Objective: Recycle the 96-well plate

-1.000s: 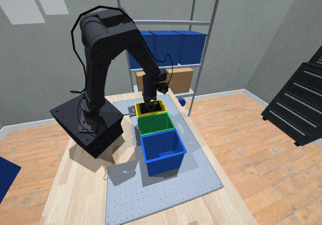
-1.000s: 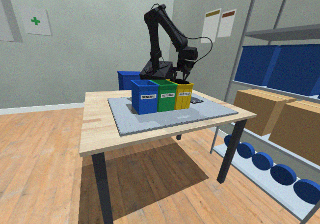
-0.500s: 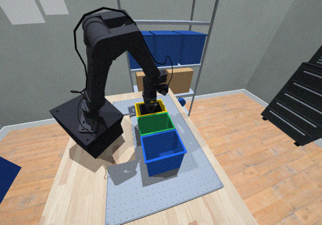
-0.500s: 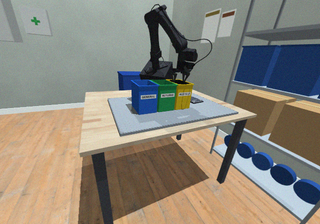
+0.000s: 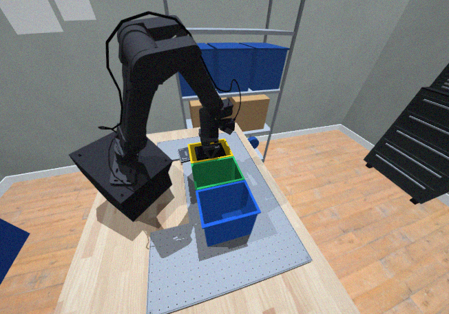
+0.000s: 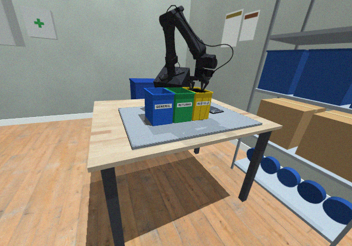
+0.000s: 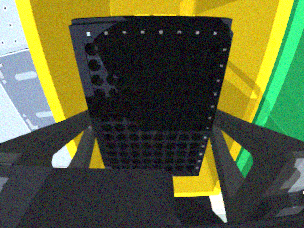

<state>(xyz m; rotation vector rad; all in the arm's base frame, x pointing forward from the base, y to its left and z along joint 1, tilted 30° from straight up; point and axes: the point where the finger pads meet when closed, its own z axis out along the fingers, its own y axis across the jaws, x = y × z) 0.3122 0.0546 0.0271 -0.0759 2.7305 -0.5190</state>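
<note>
Now: the black 96-well plate right at my hand. Round my hand: green returns bin (13 cm to the right, 8 cm below); then yellow recycle bin (8 cm below); then plate nest N1 (7 cm behind, 21 cm to the left, 16 cm below).
</note>
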